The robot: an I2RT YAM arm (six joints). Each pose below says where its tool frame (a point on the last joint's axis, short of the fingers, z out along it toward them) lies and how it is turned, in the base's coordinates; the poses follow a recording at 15 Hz.
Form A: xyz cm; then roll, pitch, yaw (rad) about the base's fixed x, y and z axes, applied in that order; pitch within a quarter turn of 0, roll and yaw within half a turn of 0.
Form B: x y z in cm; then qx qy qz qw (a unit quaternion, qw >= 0). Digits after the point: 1 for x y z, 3 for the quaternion.
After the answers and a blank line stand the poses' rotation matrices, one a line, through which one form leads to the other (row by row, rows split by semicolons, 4 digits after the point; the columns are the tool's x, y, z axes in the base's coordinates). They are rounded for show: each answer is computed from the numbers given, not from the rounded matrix.
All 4 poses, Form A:
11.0 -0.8 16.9 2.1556 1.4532 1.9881
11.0 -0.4 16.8 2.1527 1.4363 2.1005
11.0 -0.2 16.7 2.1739 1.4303 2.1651
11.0 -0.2 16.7 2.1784 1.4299 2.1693
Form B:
11.0 -0.8 16.9 0.095 0.723 -0.023 0.683
11.0 -0.4 16.8 0.059 0.730 0.022 0.680
11.0 -0.2 16.7 0.044 0.733 0.038 0.677
11.0 -0.2 16.7 0.044 0.734 0.038 0.677

-0.0476 0.1691 0.9845; 0.1073 0.9807 -0.1632; -0.9931 0.0978 -0.0648
-0.0678 0.0560 0.9961; 0.1157 0.9921 -0.0479; -0.9910 0.1120 -0.0737
-0.0784 0.0133 0.9968; 0.1160 0.9932 -0.0042; -0.9901 0.1153 -0.0794
-0.0791 0.0137 0.9968; 0.1160 0.9932 -0.0044; -0.9901 0.1153 -0.0802

